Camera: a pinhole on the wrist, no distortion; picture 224 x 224 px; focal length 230.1 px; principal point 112.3 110.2 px. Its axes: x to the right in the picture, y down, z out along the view. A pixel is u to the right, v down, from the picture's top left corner.
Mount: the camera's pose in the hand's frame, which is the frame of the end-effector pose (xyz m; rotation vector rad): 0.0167 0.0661 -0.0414 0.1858 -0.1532 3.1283
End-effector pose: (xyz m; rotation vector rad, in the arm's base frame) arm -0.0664 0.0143 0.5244 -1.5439 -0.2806 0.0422
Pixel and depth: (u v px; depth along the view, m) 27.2 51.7 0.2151
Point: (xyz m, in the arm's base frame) 0.0318 0.2057 0.4447
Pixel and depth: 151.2 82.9 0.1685
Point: -0.0746 0.1460 0.4572
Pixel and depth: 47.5 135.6 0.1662
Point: -0.0055 0.1451 0.5059
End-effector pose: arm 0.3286 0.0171 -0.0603 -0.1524 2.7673 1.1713
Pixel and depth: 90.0 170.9 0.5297
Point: 0.2578 0.2582 -0.4878
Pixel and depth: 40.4 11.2 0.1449
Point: 0.2423 0.1667 -0.0632
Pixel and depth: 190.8 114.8 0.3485
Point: 0.4106 0.2646 -0.2511
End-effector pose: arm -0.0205 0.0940 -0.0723 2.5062 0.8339 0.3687
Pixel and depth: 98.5 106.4 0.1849
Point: 0.0977 0.0398 -0.1608
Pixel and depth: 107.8 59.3 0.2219
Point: 0.1333 -0.0056 -0.1751
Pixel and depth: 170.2 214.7 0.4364
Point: 0.0095 0.0566 -0.4929
